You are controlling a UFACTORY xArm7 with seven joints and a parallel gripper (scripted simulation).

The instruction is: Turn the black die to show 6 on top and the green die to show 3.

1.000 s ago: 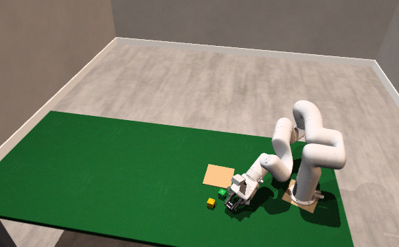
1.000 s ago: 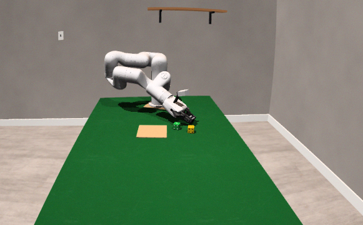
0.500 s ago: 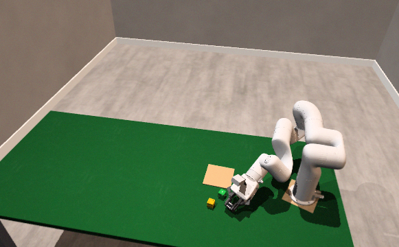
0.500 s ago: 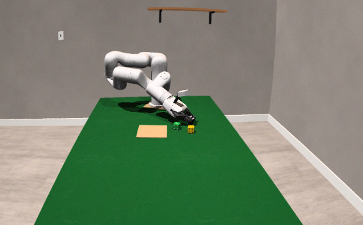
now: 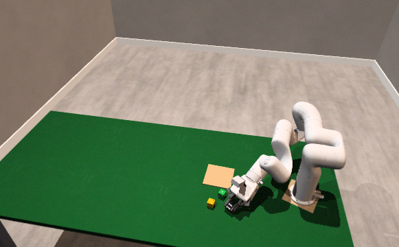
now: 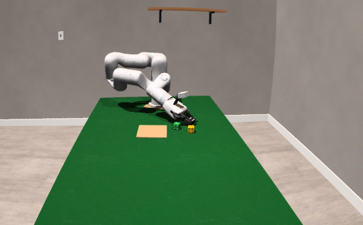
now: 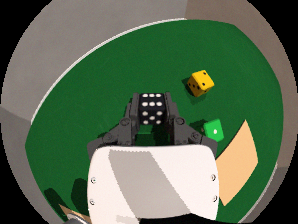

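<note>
Now: hand right at the black die. The rest, counted from my hand: green die (5 cm ahead, 7 cm to the right, 1 cm below); tan mat (9 cm ahead, 19 cm to the right, 2 cm below); yellow die (9 cm ahead, 1 cm below).
</note>
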